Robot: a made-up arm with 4 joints.
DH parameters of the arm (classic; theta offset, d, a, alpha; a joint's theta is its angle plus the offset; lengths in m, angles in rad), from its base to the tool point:
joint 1: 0 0.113 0.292 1.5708
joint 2: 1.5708 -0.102 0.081 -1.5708
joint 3: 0 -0.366 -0.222 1.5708
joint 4: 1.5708 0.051 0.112 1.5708
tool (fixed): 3.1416 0.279 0 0
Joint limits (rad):
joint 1: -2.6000..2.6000
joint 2: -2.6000..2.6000
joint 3: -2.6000..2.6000
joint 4: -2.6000..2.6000
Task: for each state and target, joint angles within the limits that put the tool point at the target. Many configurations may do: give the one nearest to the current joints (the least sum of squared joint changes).
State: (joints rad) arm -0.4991 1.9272 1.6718 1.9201
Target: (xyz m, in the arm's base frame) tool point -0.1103 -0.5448 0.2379
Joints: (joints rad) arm -1.1671 1.1969 1.0329 2.0791
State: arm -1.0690 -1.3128 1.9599 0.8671
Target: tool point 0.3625 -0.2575 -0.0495
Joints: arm -0.9067 -1.5206 1.9749 0.3327
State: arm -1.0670 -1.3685 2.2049 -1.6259
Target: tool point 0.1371 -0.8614 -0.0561
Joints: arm -1.5498 -0.5085 2.1472 -1.1835
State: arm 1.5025 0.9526 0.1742 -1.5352
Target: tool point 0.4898 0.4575 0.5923
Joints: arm 0.6862 0.8251 0.1946 -1.3160
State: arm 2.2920 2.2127 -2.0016 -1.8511
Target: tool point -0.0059 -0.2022 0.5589
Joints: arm 2.4568 2.2403 -1.9414 -1.3139
